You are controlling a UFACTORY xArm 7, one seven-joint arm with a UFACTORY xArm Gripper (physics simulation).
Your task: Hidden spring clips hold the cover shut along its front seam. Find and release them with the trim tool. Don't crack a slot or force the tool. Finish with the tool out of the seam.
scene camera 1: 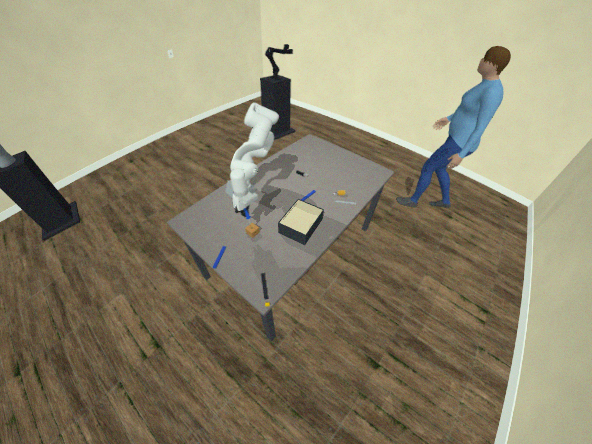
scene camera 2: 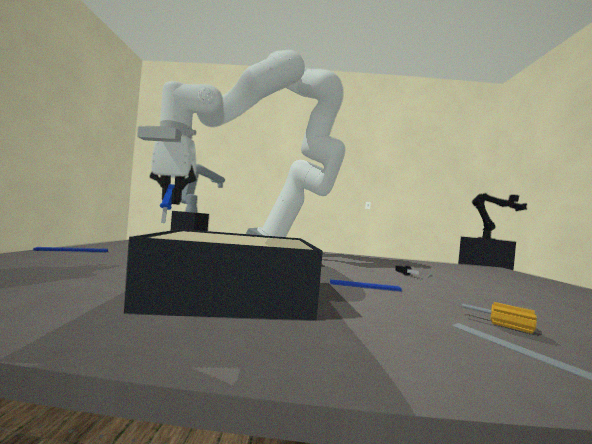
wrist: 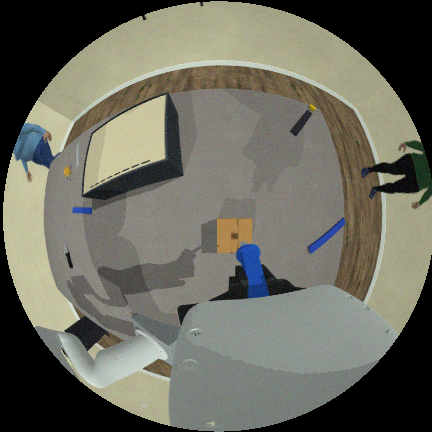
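My gripper is shut on the blue handle of the trim tool. The tool's pale tip points down, slightly tilted. It is held above the table, near the orange block, which has a small dark hole in its top. The dark box stands apart from the tool, with a cream cover on top. A row of dark slots runs along one cover edge in the wrist view. Clips are not visible.
Blue bars lie on both sides of the box. A yellow-handled screwdriver, a pale strip, a small black-handled tool and a dark bar with a yellow end lie on the table. A person stands beyond it.
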